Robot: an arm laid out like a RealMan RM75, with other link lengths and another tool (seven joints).
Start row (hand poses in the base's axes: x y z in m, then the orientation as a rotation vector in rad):
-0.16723, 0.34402, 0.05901, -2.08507, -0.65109, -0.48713
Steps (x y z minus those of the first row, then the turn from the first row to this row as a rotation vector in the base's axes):
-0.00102, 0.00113, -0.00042, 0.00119, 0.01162, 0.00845
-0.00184, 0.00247, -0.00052, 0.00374, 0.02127, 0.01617
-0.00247, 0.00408, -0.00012, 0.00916, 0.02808, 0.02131
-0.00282, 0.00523, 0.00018, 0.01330, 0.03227, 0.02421
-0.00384, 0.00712, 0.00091, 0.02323, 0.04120, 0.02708
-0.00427, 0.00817, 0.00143, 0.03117, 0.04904, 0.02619
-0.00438, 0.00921, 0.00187, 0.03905, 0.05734, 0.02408
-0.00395, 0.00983, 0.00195, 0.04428, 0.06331, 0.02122
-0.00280, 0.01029, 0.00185, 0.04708, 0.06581, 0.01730
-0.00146, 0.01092, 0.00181, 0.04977, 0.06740, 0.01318
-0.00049, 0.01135, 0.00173, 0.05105, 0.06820, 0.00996
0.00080, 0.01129, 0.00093, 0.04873, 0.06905, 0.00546
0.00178, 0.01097, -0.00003, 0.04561, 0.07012, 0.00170
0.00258, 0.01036, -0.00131, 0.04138, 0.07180, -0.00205
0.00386, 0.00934, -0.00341, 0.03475, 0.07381, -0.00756
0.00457, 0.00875, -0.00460, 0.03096, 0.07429, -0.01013
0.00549, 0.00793, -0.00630, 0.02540, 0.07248, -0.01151
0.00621, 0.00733, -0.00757, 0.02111, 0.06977, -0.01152
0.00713, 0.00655, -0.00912, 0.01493, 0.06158, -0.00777
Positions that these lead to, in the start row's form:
-0.16825, 0.34515, 0.05859, -2.08177, -0.65244, -0.47020
-0.16907, 0.34649, 0.05849, -2.07721, -0.65368, -0.45613
-0.16970, 0.34810, 0.05889, -2.07071, -0.65290, -0.44725
-0.17005, 0.34925, 0.05919, -2.06605, -0.65185, -0.44214
-0.17107, 0.35114, 0.05992, -2.05649, -0.64589, -0.43340
-0.17150, 0.35219, 0.06044, -2.05024, -0.63754, -0.42747
-0.17161, 0.35323, 0.06088, -2.04459, -0.62774, -0.42172
-0.17118, 0.35385, 0.06096, -2.04147, -0.61952, -0.41824
-0.17003, 0.35431, 0.06086, -2.04073, -0.61314, -0.41844
-0.16869, 0.35494, 0.06082, -2.04008, -0.60714, -0.41968
-0.16772, 0.35537, 0.06074, -2.04029, -0.60299, -0.42093
-0.16643, 0.35531, 0.05994, -2.04440, -0.59883, -0.42197
-0.16545, 0.35499, 0.05898, -2.04897, -0.59555, -0.42218
-0.16465, 0.35438, 0.05770, -2.05463, -0.59233, -0.42147
-0.16337, 0.35336, 0.05560, -2.06329, -0.58798, -0.42080
-0.16266, 0.35277, 0.05441, -2.06794, -0.58646, -0.42081
-0.16174, 0.35195, 0.05271, -2.07356, -0.58810, -0.42216
-0.16102, 0.35135, 0.05144, -2.07735, -0.59119, -0.42402
-0.16010, 0.35057, 0.04989, -2.08085, -0.60195, -0.42918

